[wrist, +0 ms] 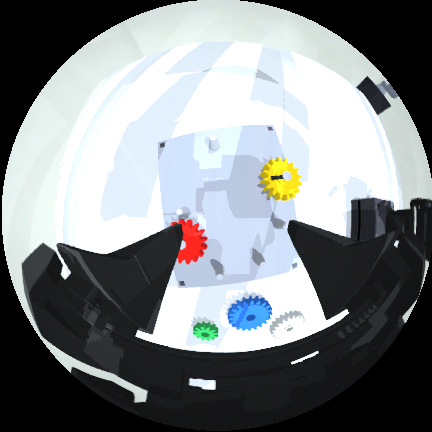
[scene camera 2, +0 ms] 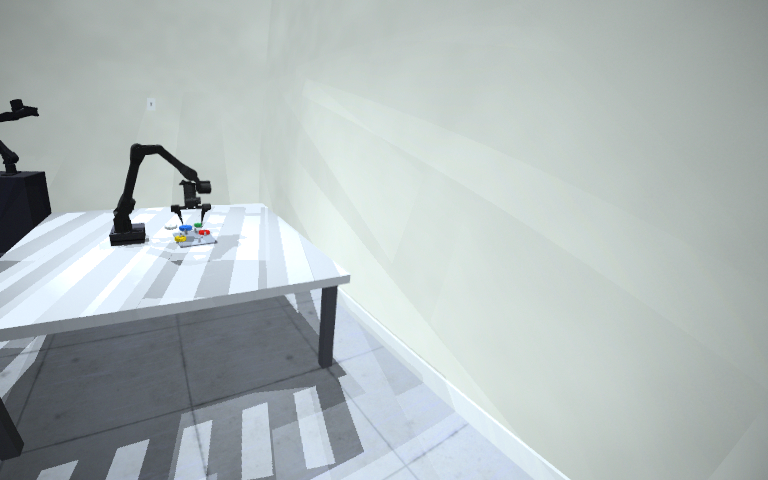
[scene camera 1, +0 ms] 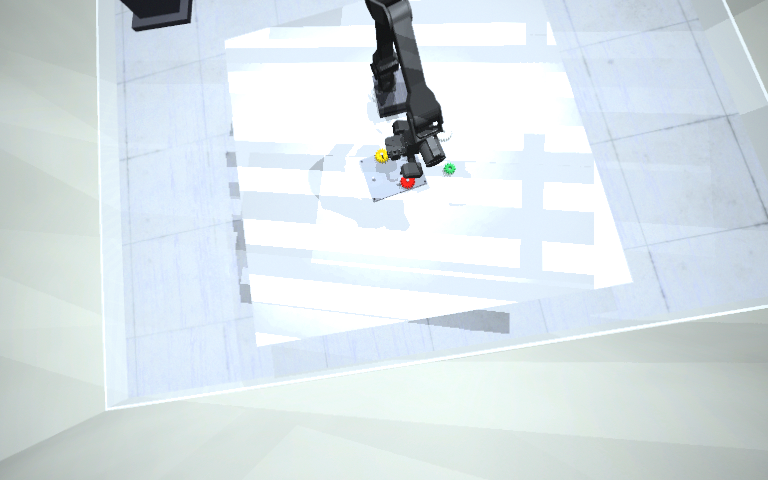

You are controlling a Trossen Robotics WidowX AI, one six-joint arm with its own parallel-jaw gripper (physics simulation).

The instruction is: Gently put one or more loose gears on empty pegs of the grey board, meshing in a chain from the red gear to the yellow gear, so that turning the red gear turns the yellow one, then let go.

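Frame: origin at the arm's base, x up, y right, z ahead, level; centimetres.
Seen in the pictures: gripper, fingertip midpoint: point(wrist: 236, 227) point(scene camera 2: 192, 225) point(scene camera 1: 398, 162); arm's base at its link origin: point(wrist: 389, 224) point(scene camera 2: 123, 230) point(scene camera 1: 386, 84).
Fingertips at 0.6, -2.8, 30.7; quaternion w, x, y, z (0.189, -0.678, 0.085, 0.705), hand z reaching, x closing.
Offsets run from my fingertips to a thing's middle, as dx, dy, dz.
The grey board {-4.7, +2.5, +0.2} point(scene camera 1: 382, 190) point(scene camera 2: 198, 242) point(wrist: 245, 142) lies on the table. The red gear {-4.6, -2.9, +5.3} point(scene camera 1: 407, 182) point(scene camera 2: 204, 232) point(wrist: 194, 242) and the yellow gear {-4.6, +6.0, -5.4} point(scene camera 1: 381, 156) point(scene camera 2: 180, 238) point(wrist: 280, 191) are on it, apart. A bare peg {-4.4, +9.5, +3.4} point(scene camera 1: 373, 180) point(wrist: 213, 143) stands on the board; other small posts or shadows are hard to tell apart. The green gear {-5.4, -18.3, +1.4} point(scene camera 1: 449, 168) point(scene camera 2: 197, 225) point(wrist: 205, 331), blue gear {-5.4, -13.2, -4.7} point(scene camera 2: 185, 227) point(wrist: 250, 314) and white gear {-5.4, -17.0, -12.6} point(scene camera 2: 170, 226) point(wrist: 287, 325) lie beside the board. The arm hides the blue gear in scene camera 1. My gripper point(scene camera 1: 403, 158) point(scene camera 2: 192, 221) point(wrist: 236, 227) is open and empty above the board.
The arm's base point(scene camera 1: 390, 103) point(scene camera 2: 128, 234) point(wrist: 367, 219) stands on the table near the yellow and white gears. The table's edge point(scene camera 2: 254, 289) shows in scene camera 2. A dark pedestal point(scene camera 1: 162, 16) point(scene camera 2: 22, 200) stands apart from the table. Bright stripes and shadows cross the board and table.
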